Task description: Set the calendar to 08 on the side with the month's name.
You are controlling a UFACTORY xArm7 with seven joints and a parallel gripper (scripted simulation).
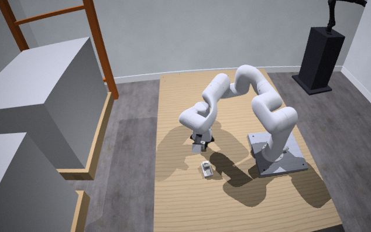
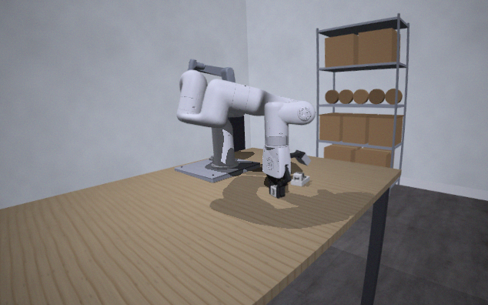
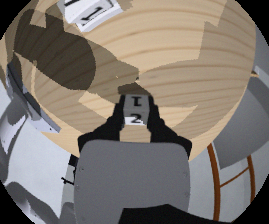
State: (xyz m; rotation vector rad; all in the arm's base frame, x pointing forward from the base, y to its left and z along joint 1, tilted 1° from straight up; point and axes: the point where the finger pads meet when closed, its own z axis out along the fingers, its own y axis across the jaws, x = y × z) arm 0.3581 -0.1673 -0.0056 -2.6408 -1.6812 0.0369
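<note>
My hand is right at the white digit cube. The rest, counted from my hand: white tray: 160 mm to the left, 20 mm ahead, 10 mm below.
</note>
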